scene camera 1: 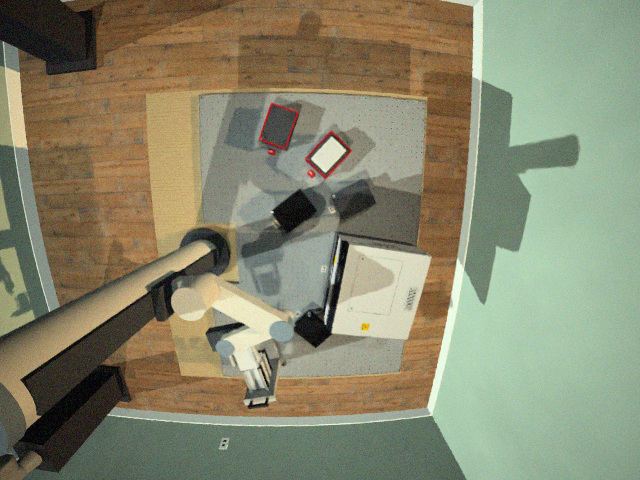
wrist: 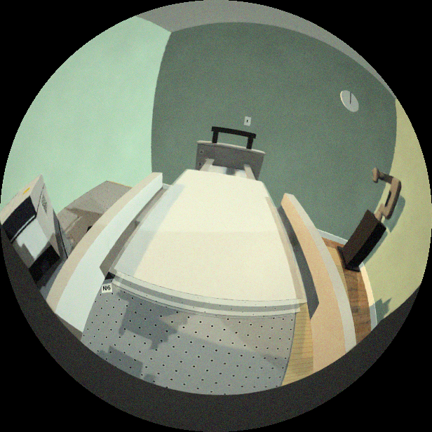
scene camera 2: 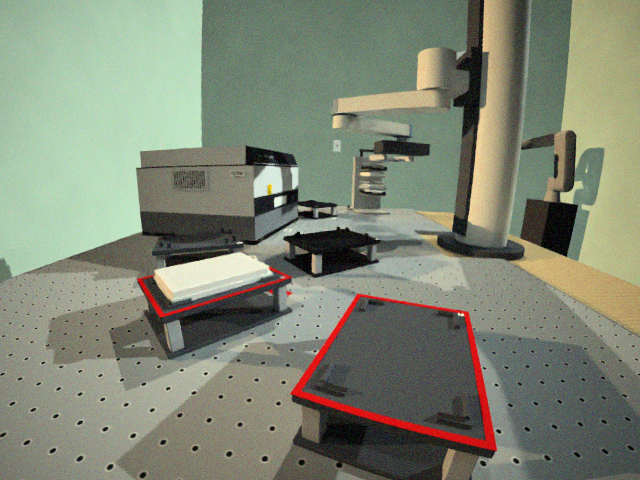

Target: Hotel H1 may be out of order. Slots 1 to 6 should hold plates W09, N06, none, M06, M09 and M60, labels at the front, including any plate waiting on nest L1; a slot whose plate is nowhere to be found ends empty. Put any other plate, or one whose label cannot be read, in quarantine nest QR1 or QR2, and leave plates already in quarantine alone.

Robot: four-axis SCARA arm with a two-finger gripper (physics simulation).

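Pixels of known places: gripper, between the fingertips: (scene camera 1: 246, 362); arm's base, origin of its link: (scene camera 1: 205, 253) (scene camera 2: 478, 247).
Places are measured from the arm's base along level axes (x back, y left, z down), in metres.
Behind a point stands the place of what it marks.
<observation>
My gripper (scene camera 1: 250, 362) {x -0.238, y -0.413, z -0.258 m} (scene camera 2: 386, 158) {x -0.238, y -0.413, z -0.258 m} (wrist: 222, 191) is shut on a pale plate (scene camera 1: 245, 356) {x -0.236, y -0.377, z -0.261 m} (wrist: 210, 240), held level. Its label does not show. The plate is high up at hotel H1 (scene camera 1: 260, 399) {x -0.283, y -0.610, z -0.272 m} (scene camera 2: 356, 183) {x -0.333, y -0.586, z -0.143 m} (wrist: 230, 154), whose top and black handle stand straight ahead in the wrist view. Whether the plate overlaps the hotel's slots is unclear. Several plates (scene camera 2: 373, 181) {x -0.249, y -0.606, z -0.156 m} sit in H1; their labels are unreadable. One red-edged quarantine nest (scene camera 1: 279, 126) {x -0.379, y 0.565, z -0.063 m} (scene camera 2: 398, 356) {x -0.381, y 0.581, z -0.063 m} is empty. The other red-edged nest (scene camera 1: 310, 159) (scene camera 2: 149, 289) holds a white plate (scene camera 1: 328, 154) {x -0.584, y 0.449, z -0.077 m} (scene camera 2: 211, 274) {x -0.577, y 0.470, z -0.077 m}.
A large boxy instrument (scene camera 1: 382, 289) {x -0.791, y -0.076, z -0.256 m} (scene camera 2: 196, 193) {x -0.795, y 0.085, z -0.139 m} (wrist: 32, 220) stands at the table's wall side. Black nests stand near it: one (scene camera 1: 294, 210) {x -0.442, y 0.212, z -0.062 m} (scene camera 2: 330, 239) {x -0.441, y 0.221, z -0.063 m} mid-table, one (scene camera 1: 354, 198) {x -0.702, y 0.267, z -0.062 m} (scene camera 2: 193, 243) {x -0.698, y 0.292, z -0.063 m} beside it, one (scene camera 1: 312, 328) {x -0.522, y -0.368, z -0.063 m} (scene camera 2: 317, 206) {x -0.501, y -0.293, z -0.062 m} nearer H1. The arm's column (scene camera 2: 504, 129) {x -0.012, y 0.074, z -0.328 m} rises opposite.
</observation>
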